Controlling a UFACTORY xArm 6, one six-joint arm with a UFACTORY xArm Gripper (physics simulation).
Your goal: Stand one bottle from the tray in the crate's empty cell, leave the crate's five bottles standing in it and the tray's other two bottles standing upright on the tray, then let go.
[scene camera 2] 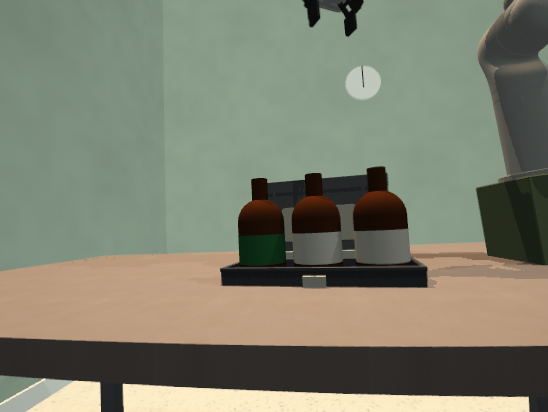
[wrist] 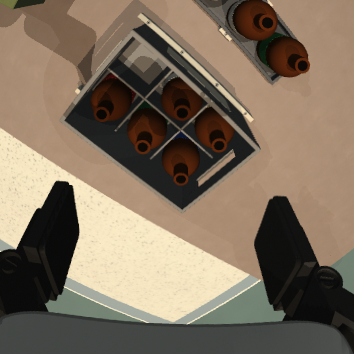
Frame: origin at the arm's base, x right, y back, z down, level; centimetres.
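Where they show: gripper, fingertip midpoint: (scene camera 2: pixel 333 28) (wrist: pixel 169 214); arm's base at its link origin: (scene camera 2: pixel 539 177).
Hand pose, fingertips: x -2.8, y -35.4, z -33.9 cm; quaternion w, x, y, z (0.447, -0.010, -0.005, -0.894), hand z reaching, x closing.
Note:
Each offset is from my fingertips to the top centre of the thing. "spot": to the spot under its first point.
Three brown bottles stand upright on the dark tray (scene camera 2: pixel 265 276) (wrist: pixel 272 80) in the scene view: a green-labelled one {dy -13.7, dx -13.6, dz +32.7 cm} (scene camera 2: pixel 261 220) (wrist: pixel 286 57) at left, a white-labelled one {dy -5.0, dx -13.9, dz +32.7 cm} (scene camera 2: pixel 316 215) in the middle and another white-labelled one {dy +4.2, dx -14.6, dz +32.7 cm} (scene camera 2: pixel 381 212) at right. The wrist view shows part of the tray at top right. The dark crate {dy -5.4, dx +9.7, dz +31.2 cm} (scene camera 2: pixel 332 186) (wrist: pixel 122 165) is behind the tray in the scene view. In the wrist view it holds five standing bottles; its empty cell {spot: dy +2.7, dx +7.2, dz +47.9 cm} (wrist: pixel 142 65) is at its upper-left corner. My gripper (scene camera 2: pixel 331 27) (wrist: pixel 169 214) is open and empty, high above the tray and crate.
The robot's arm (scene camera 2: pixel 522 110) rises from a dark green base block (scene camera 2: pixel 515 220) (wrist: pixel 22 3) at right in the scene view. The table's front edge (scene camera 2: pixel 250 367) shows below the tray. A round white clock (scene camera 2: pixel 370 84) is on the wall.

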